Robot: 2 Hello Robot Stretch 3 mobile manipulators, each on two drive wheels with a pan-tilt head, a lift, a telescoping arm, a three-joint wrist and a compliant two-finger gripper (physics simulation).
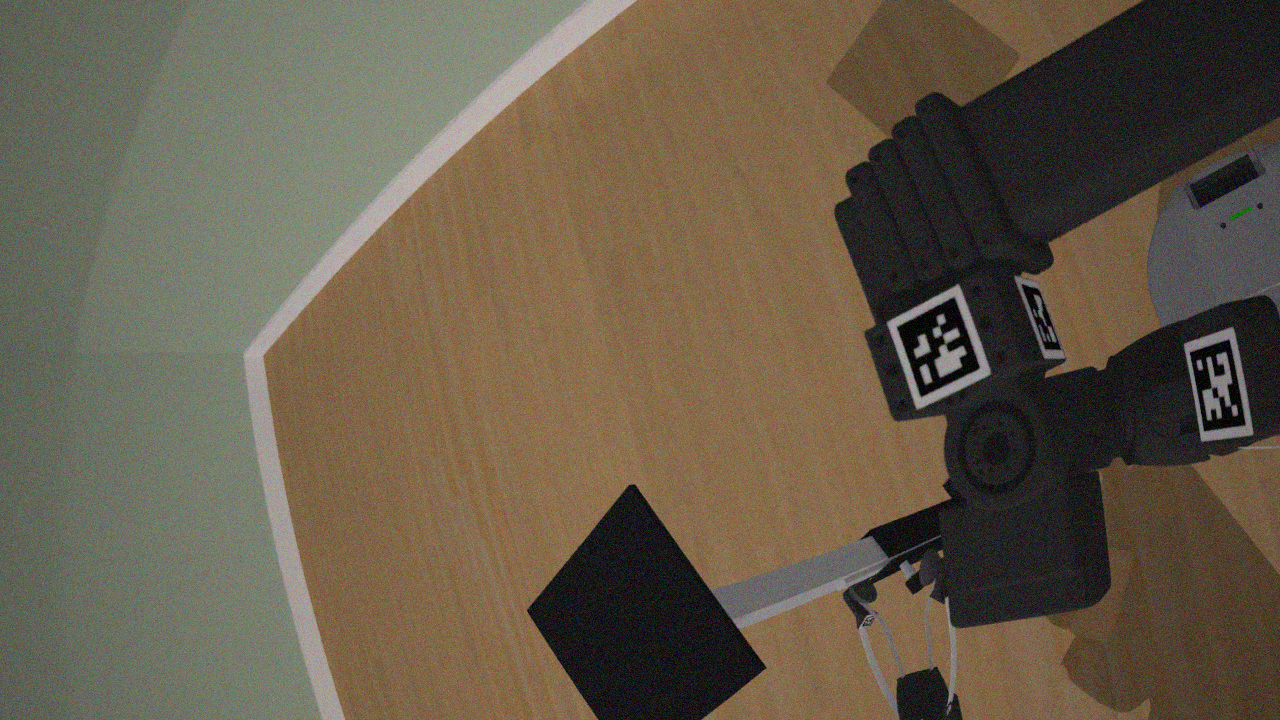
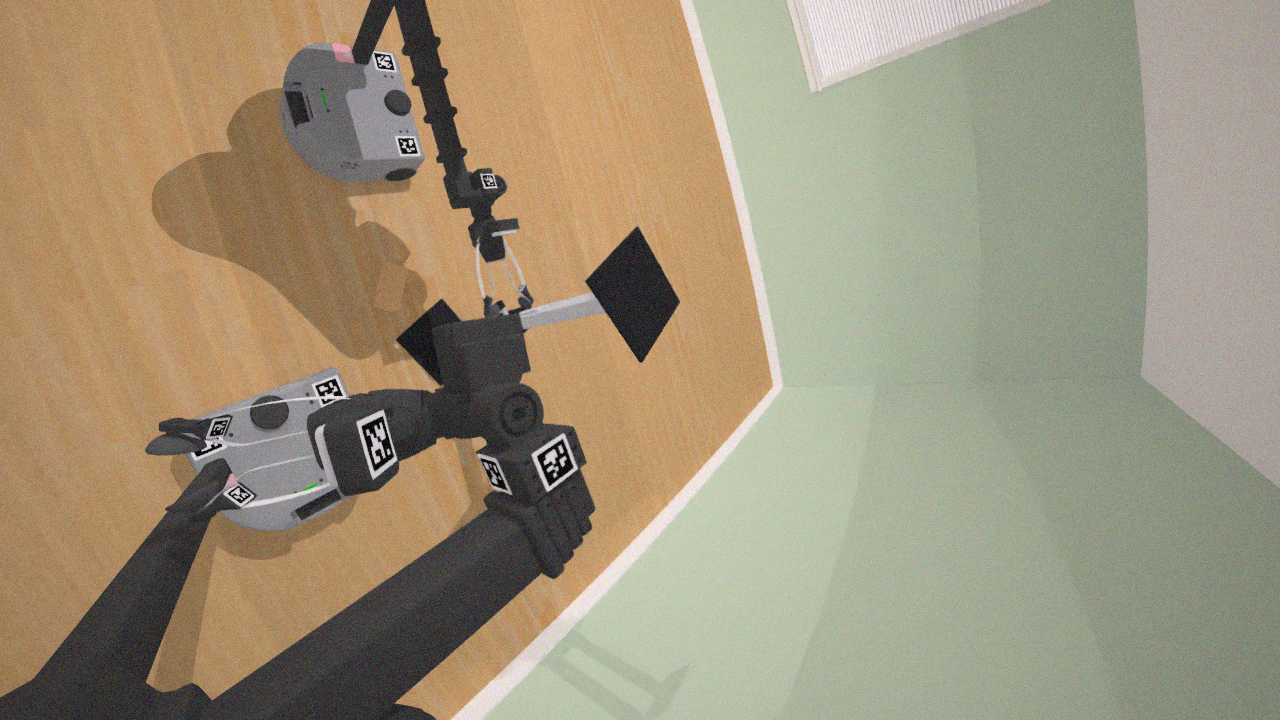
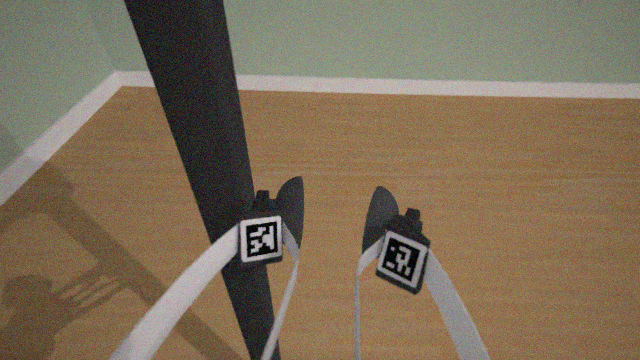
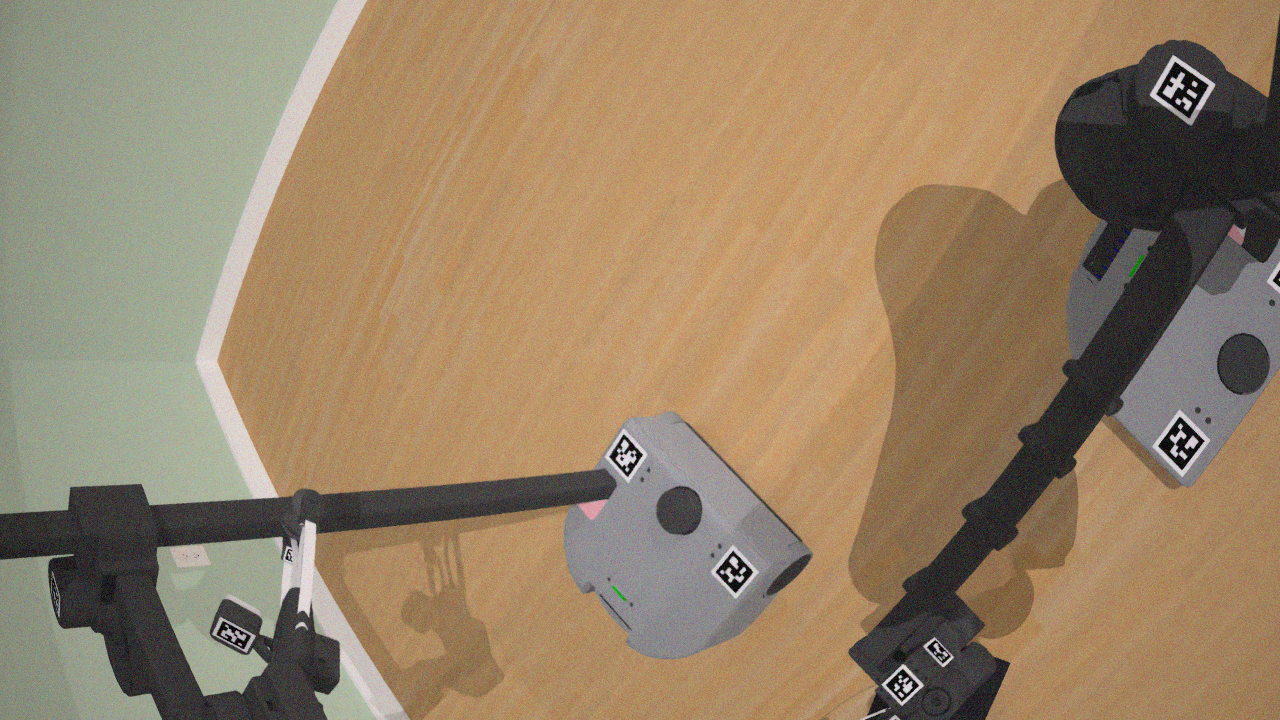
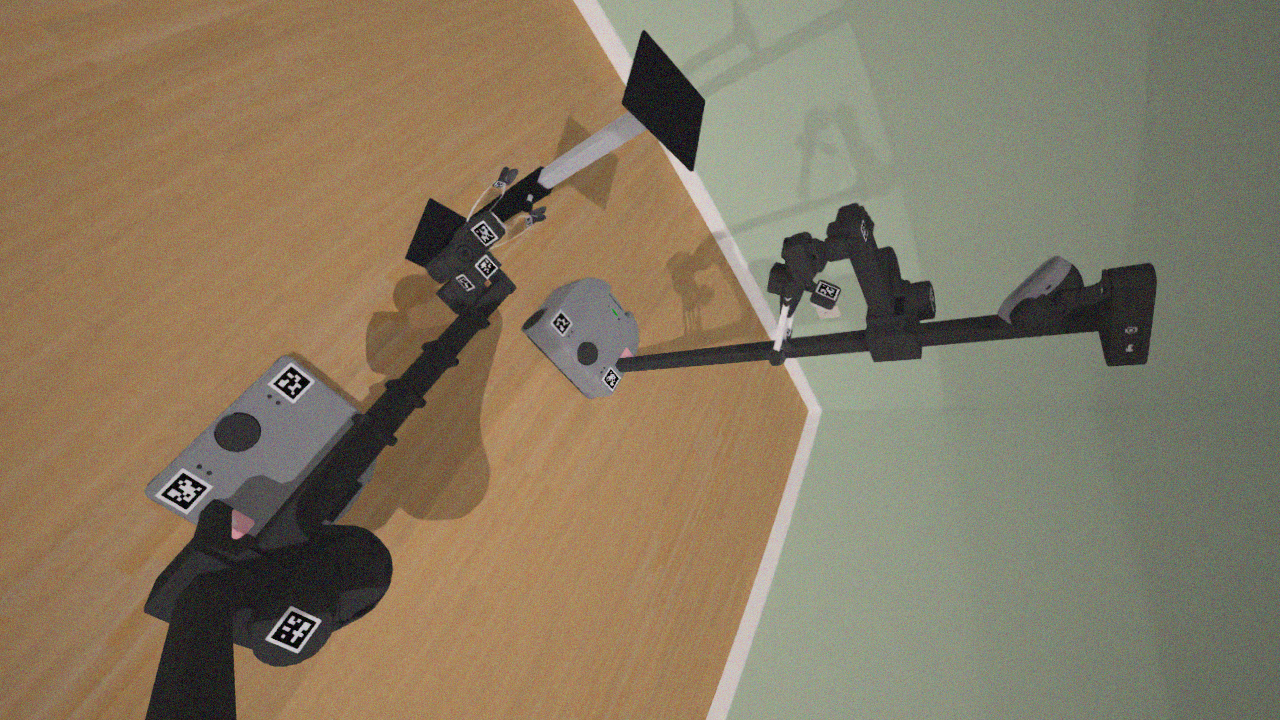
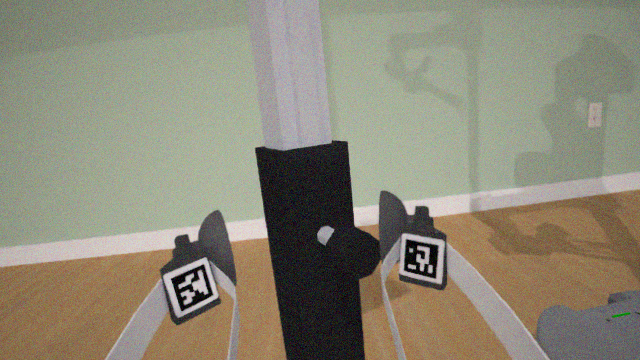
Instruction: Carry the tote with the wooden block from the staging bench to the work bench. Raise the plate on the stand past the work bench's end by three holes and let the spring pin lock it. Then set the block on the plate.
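The stand's black square plate (image 1: pixel 644 608) (image 2: pixel 632 293) (image 5: pixel 664 100) sits on a silver post (image 1: pixel 801 577) (image 2: pixel 559 310) (image 5: pixel 590 150) (image 6: pixel 295 75). The post rises from a black sleeve (image 6: pixel 307 195) with a dark knob (image 6: pixel 361 252) on its right side. The r2 gripper (image 6: pixel 306 237) (image 5: pixel 521 195) (image 2: pixel 508 302) is open, one finger each side of the sleeve. Its right finger is close beside the knob; contact cannot be told. The r1 gripper (image 3: pixel 334 220) (image 2: pixel 192 467) is open and empty, near r1's own mast. The pin holes cannot be made out. Tote, block and benches do not show.
The r1 base (image 2: pixel 268 411) (image 4: pixel 657 573) (image 5: pixel 595 313) stands near the stand's foot (image 2: pixel 425 335) (image 5: pixel 435 232). The r2 base (image 2: pixel 344 134) (image 4: pixel 1172 385) (image 5: pixel 268 429) is further off, its arm (image 4: pixel 1042 447) (image 5: pixel 380 434) stretched toward the stand. Green walls meet in a corner beyond.
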